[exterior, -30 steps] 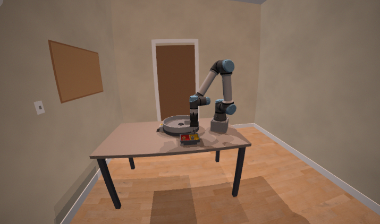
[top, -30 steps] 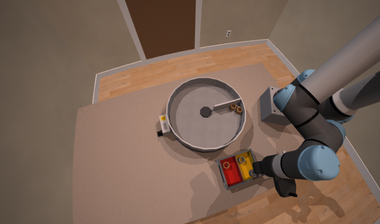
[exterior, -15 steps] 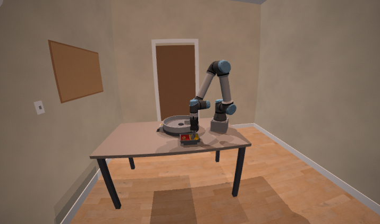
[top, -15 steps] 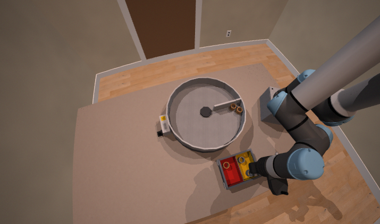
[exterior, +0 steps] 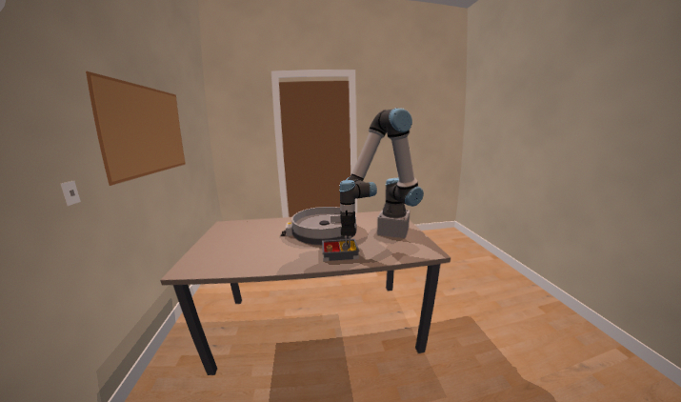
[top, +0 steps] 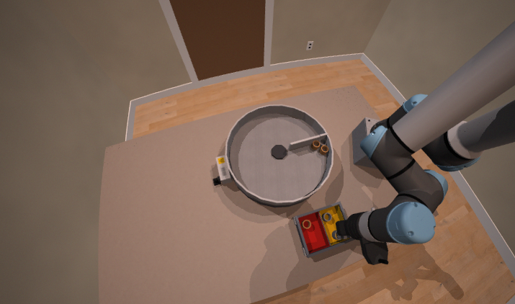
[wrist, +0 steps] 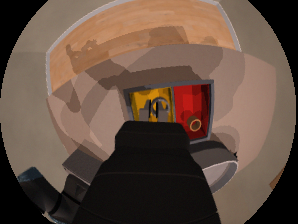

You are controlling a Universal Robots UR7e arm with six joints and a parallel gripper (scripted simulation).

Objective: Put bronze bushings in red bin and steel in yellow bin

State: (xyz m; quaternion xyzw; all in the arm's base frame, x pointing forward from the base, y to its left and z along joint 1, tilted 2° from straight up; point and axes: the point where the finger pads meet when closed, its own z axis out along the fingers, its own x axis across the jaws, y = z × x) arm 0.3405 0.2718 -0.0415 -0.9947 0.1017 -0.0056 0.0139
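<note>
Now: the red bin 50 mm below my hand, 40 mm to the right of it and 40 mm ahead of it. The rest, counted from my hand: turntable: 370 mm to the right, 110 mm ahead, 20 mm below.
</note>
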